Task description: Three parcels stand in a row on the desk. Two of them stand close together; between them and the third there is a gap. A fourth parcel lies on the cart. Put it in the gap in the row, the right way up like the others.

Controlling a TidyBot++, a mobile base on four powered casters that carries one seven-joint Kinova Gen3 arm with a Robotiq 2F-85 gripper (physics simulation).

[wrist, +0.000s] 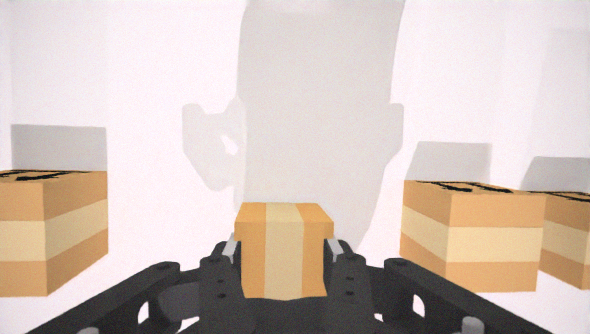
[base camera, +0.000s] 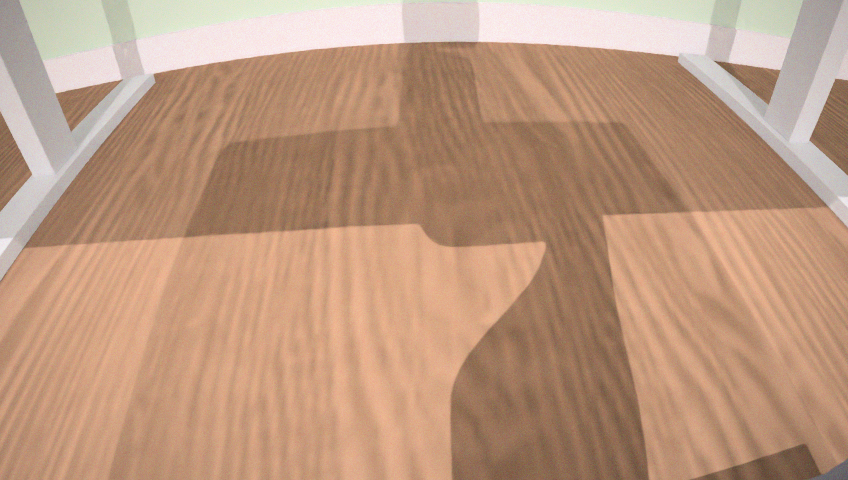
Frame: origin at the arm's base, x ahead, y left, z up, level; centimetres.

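Where they show: gripper, fingertip midpoint: [wrist: 282,248].
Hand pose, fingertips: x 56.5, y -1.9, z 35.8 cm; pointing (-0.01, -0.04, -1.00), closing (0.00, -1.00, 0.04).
Note:
Each offset is from my fingertips to the top centre of the thing. "pt": to the spot under its first point. Level surfaces: height alone.
My gripper [wrist: 282,248] is shut on an orange-brown parcel @(dy +0.0, dx -0.8, dz +1.9 cm) [wrist: 283,260] at the lower middle of the wrist view. A pale tape band runs lengthwise up its near face and over the face above; no black mark shows on these faces. One standing parcel @(pt dy +11.1, dx +0.9, dz -0.2 cm) [wrist: 75,235] is at the left, cut by the view's edge. Two more, a nearer parcel @(dy -11.3, dx +0.7, dz +1.9 cm) [wrist: 495,245] and a parcel @(pt dy -17.3, dx -0.1, dz +0.4 cm) [wrist: 565,245] partly behind it, are at the right. These three have level tape bands and black marks on top. The held parcel appears between left and right parcels, apart from both. Its underside is hidden.
The white desk @(dz -3.5 cm) [wrist: 565,312] carries the row. In the base camera view, a grey desk leg @(pt dy +56.3, dx +15.2, dz -59.8 cm) [base camera: 35,89] stands at the left and another leg @(pt dy -63.1, dx +11.0, dz -62.0 cm) [base camera: 803,77] at the right, on long foot bars. A white skirting board [base camera: 333,26] runs behind the wooden floor @(dz -75.5 cm) [base camera: 267,333], where shadows fall.

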